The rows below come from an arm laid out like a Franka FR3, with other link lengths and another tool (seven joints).
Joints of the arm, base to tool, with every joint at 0 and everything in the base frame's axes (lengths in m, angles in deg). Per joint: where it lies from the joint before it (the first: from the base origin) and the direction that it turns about. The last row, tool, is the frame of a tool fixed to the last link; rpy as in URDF.
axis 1: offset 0 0 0.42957 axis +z
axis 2: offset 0 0 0 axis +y
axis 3: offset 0 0 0.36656 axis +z
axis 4: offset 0.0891 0 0 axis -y
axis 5: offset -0.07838 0 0.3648 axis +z
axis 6: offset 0 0 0 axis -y
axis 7: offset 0.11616 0 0 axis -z
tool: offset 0.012 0.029 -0.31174 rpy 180 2.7 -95.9
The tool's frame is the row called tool.
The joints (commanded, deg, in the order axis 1, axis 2, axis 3, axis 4, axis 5, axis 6, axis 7), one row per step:
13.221 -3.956 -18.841 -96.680 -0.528 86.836 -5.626
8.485 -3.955 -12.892 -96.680 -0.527 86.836 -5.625
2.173 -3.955 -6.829 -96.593 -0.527 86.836 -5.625
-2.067 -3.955 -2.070 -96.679 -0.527 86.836 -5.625
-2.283 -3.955 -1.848 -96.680 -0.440 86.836 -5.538
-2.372 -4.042 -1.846 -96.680 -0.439 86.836 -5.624
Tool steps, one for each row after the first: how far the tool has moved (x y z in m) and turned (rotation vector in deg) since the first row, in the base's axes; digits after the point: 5 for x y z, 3 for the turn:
0.00029 0.01175 0.00084 -0.402 -0.076 1.198
0.00054 0.01009 0.00201 -0.827 -0.197 0.933
0.00027 0.01541 0.00140 -1.147 -0.112 1.443
0.00034 0.01595 0.00143 -1.084 -0.117 1.357
0.00012 0.01519 0.00223 -1.079 -0.204 1.355

